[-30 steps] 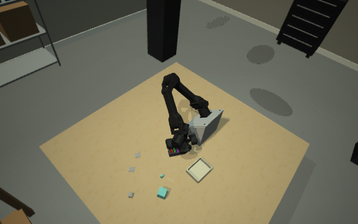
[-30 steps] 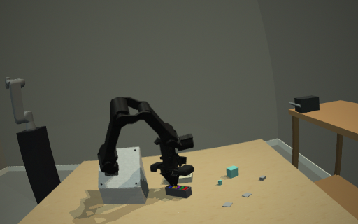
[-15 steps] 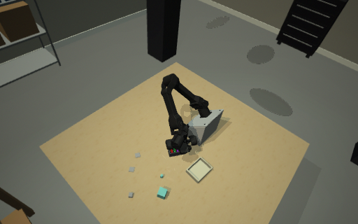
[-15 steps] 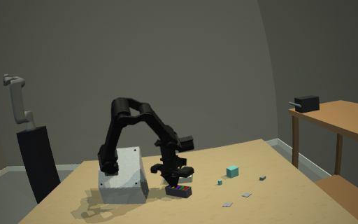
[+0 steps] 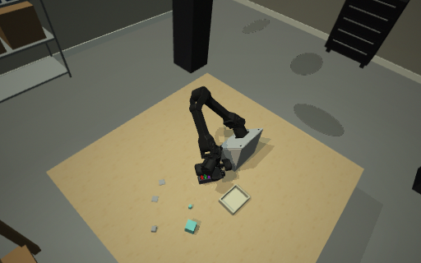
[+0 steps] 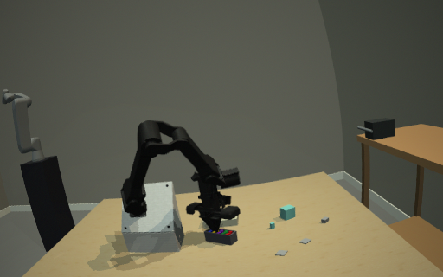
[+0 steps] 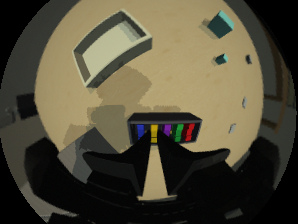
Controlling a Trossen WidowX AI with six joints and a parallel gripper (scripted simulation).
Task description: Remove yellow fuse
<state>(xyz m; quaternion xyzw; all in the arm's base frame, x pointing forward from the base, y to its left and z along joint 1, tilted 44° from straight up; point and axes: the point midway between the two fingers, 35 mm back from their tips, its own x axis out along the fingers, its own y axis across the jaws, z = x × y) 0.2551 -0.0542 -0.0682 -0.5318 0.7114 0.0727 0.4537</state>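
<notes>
Right now my gripper tip is 17 cm to the right of the cream tray, 3 cm above it and 2 cm short of it. Also, from my gripper tip: teal cube (27 cm ahead, 10 cm to the left, 1 cm below); yellow fuse (1 cm below).
</notes>
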